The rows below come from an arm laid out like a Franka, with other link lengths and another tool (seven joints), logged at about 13 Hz.
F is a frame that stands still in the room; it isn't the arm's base.
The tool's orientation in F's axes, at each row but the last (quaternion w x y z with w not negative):
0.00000, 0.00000, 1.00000, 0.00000
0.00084, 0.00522, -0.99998, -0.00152
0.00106, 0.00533, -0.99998, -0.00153
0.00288, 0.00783, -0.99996, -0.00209
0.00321, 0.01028, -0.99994, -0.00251
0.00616, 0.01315, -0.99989, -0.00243
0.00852, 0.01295, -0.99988, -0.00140
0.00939, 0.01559, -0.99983, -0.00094
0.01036, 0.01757, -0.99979, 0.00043
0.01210, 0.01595, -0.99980, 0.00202
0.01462, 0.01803, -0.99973, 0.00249
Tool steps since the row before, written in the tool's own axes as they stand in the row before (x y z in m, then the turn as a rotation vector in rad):
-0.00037, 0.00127, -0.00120, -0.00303, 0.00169, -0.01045
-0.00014, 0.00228, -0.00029, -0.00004, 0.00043, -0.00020
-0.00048, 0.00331, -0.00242, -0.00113, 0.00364, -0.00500
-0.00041, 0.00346, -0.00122, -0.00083, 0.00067, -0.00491
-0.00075, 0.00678, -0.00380, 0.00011, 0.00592, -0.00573
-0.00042, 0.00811, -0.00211, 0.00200, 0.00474, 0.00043
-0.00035, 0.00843, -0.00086, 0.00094, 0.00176, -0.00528
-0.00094, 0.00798, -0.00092, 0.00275, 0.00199, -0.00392
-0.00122, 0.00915, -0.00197, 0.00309, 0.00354, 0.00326
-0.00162, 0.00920, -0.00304, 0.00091, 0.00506, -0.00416
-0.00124, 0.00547, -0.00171, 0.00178, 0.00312, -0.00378
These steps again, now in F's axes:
0.00037, 0.00127, 0.00120, 0.00303, 0.00169, 0.01045
0.00012, 0.00228, 0.00030, 0.00004, 0.00043, 0.00020
0.00045, 0.00331, 0.00243, 0.00110, 0.00364, 0.00501
0.00036, 0.00346, 0.00123, 0.00085, 0.00066, 0.00491
0.00064, 0.00678, 0.00383, -0.00019, 0.00589, 0.00576
0.00023, 0.00811, 0.00215, -0.00213, 0.00469, -0.00038
0.00015, 0.00843, 0.00088, -0.00089, 0.00172, 0.00530
0.00071, 0.00800, 0.00092, -0.00274, 0.00190, 0.00398
0.00094, 0.00919, 0.00194, -0.00328, 0.00343, -0.00320
0.00140, 0.00926, 0.00297, -0.00097, 0.00505, 0.00416
0.00109, 0.00552, 0.00165, -0.00178, 0.00307, 0.00382

